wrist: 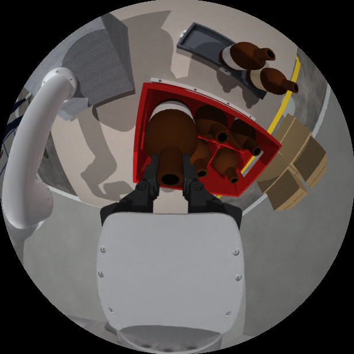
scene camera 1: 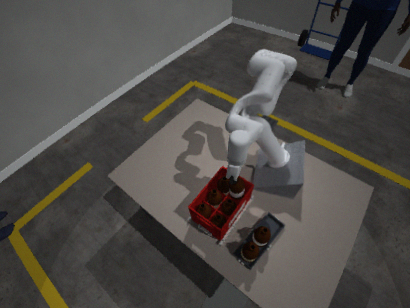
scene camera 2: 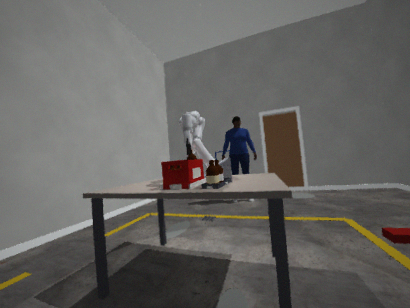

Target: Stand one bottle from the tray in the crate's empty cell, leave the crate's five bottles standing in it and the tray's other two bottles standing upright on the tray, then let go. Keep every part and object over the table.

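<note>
My gripper is shut on the neck of a brown bottle with a white label. The bottle is roughly upright, its lower part inside the corner cell of the red crate nearest the robot base. It stands higher than the crate's five bottles, which show in scene camera 1; the held bottle hides one in the wrist view. Whether its bottom touches the cell floor is hidden. Two bottles stand upright on the dark tray.
The grey base block stands close to the crate's held-bottle end. The tray lies beside the crate's long side, near the table edge. A cardboard box is beyond the table. A person stands behind the table.
</note>
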